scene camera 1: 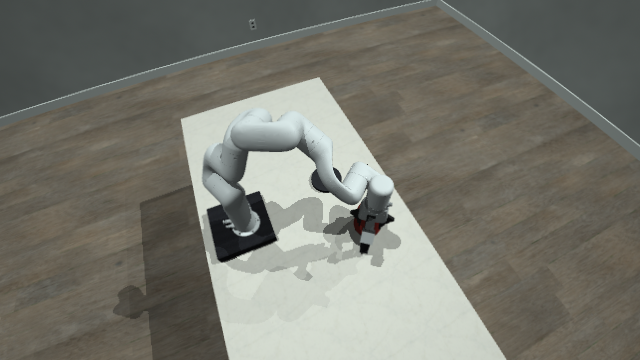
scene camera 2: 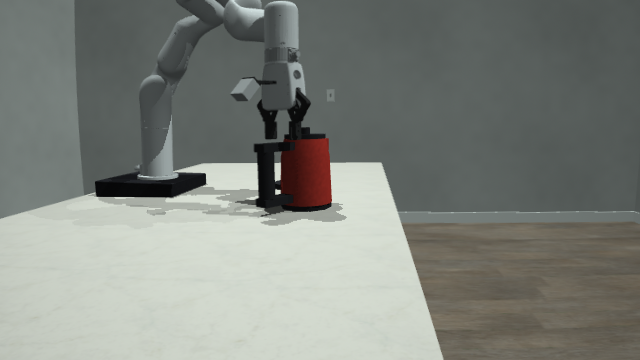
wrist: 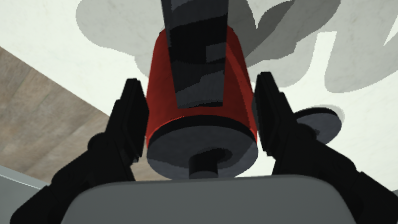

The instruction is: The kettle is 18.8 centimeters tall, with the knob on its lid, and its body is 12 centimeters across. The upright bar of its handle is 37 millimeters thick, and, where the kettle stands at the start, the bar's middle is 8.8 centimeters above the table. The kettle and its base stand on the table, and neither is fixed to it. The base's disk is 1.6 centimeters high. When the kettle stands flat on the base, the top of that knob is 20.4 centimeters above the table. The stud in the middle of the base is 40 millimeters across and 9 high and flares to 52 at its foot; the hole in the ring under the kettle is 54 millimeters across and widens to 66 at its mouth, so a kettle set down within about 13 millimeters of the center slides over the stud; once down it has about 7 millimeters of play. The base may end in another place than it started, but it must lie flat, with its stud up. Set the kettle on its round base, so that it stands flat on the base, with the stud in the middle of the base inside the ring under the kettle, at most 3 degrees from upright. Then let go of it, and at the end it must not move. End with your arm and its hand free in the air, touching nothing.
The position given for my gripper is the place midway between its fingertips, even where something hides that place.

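I can see my gripper [scene camera 2: 282, 139], and the wrist view shows me that same gripper [wrist: 199, 91]. A black round base [wrist: 326, 123] is visible to me too.
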